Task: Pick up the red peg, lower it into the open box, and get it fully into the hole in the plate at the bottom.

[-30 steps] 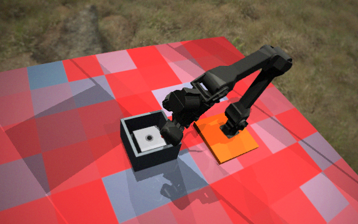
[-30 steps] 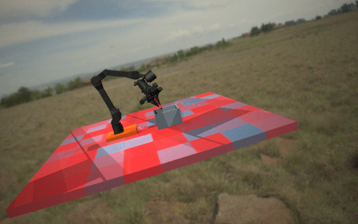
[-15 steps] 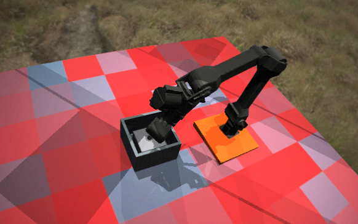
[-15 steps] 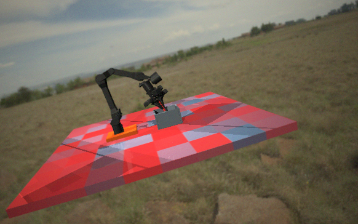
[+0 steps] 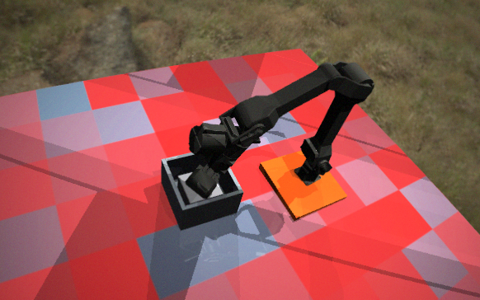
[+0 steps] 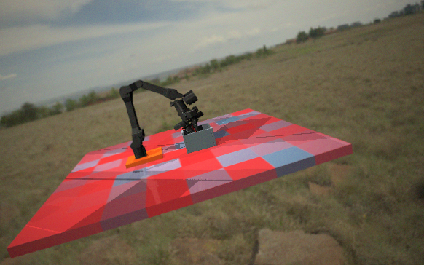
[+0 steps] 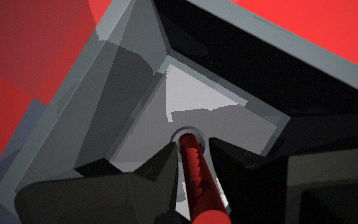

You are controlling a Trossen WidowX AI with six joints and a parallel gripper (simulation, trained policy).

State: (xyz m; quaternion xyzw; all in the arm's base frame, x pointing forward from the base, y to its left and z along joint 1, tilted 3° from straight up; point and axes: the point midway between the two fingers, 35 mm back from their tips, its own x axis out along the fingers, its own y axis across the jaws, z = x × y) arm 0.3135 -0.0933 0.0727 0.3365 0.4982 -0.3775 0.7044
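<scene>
Now: gripper tip 1 cm to the right of the red peg, 1 cm below it and 1 cm past it. Also, from my gripper tip: dark grey box 4 cm below; plate 2 cm below.
</scene>
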